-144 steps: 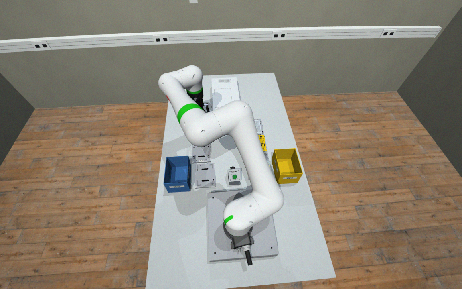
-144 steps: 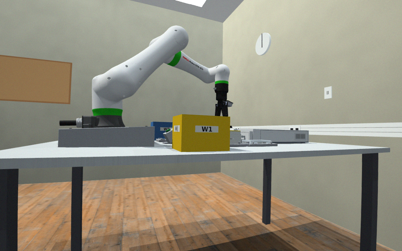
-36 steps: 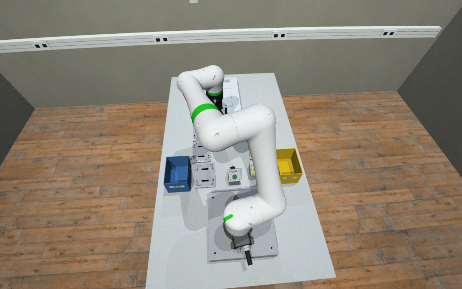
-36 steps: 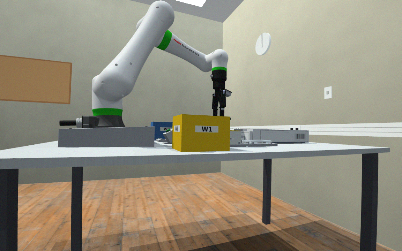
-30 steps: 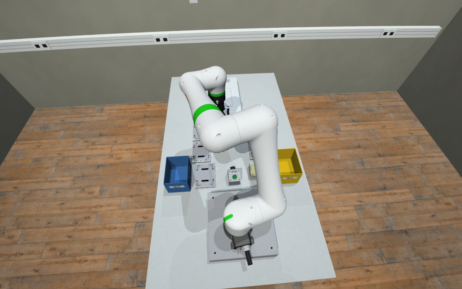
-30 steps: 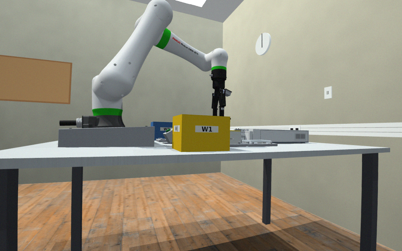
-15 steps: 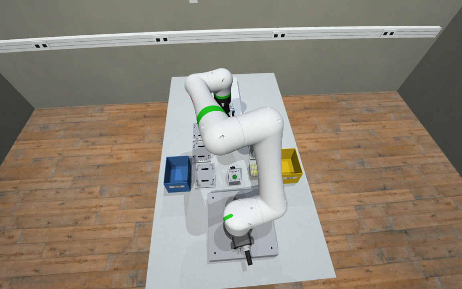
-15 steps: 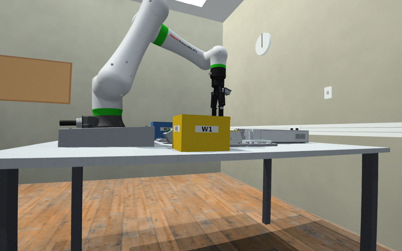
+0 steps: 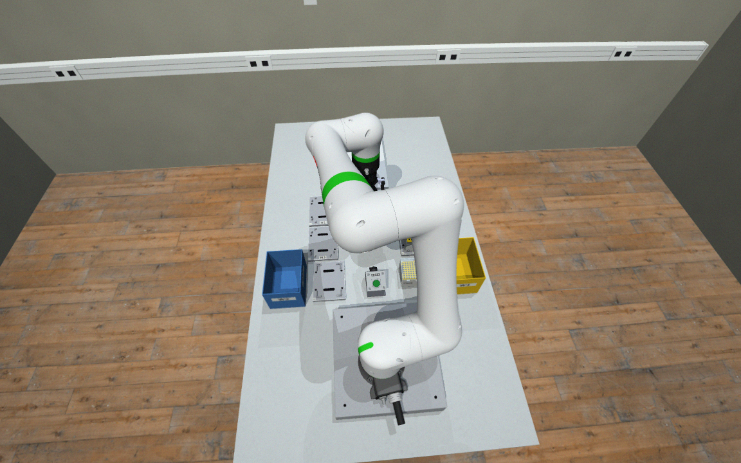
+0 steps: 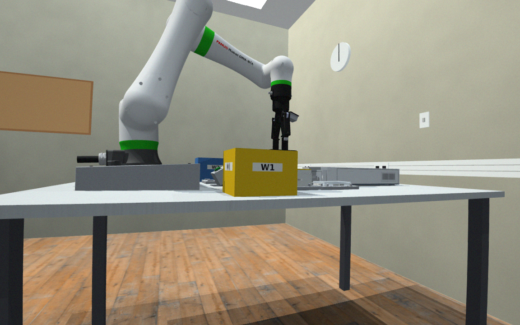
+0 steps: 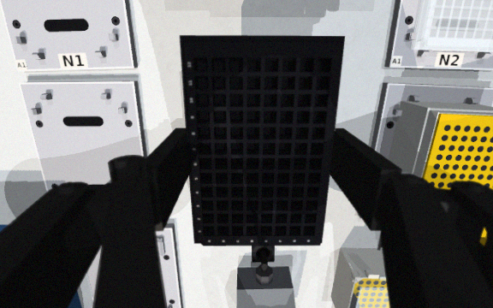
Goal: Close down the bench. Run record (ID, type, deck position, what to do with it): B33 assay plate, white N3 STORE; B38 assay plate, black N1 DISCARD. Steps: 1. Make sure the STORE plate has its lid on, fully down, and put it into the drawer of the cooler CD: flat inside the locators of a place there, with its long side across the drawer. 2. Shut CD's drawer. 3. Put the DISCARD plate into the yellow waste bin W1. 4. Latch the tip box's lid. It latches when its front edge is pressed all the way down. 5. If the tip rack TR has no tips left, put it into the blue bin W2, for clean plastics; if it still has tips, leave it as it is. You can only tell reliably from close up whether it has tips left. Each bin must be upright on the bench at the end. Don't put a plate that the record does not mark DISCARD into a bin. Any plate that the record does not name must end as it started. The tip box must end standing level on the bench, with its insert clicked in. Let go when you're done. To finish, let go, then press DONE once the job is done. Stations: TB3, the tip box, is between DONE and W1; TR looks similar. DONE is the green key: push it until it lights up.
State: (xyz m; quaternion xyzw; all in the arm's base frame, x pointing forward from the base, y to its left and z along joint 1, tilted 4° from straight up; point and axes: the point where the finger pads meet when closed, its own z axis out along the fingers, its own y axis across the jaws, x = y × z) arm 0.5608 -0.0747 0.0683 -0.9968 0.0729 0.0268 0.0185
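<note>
Right now the yellow bin W1 is 300 mm to the right of my hand, 280 mm behind it and 130 mm below it. The rest, counted from my hand: tip rack TR: 190 mm to the right, 110 mm below, 90 mm behind; then N1 label: 170 mm to the left, 150 mm below, 80 mm ahead; then black assay plate: 20 mm below.
</note>
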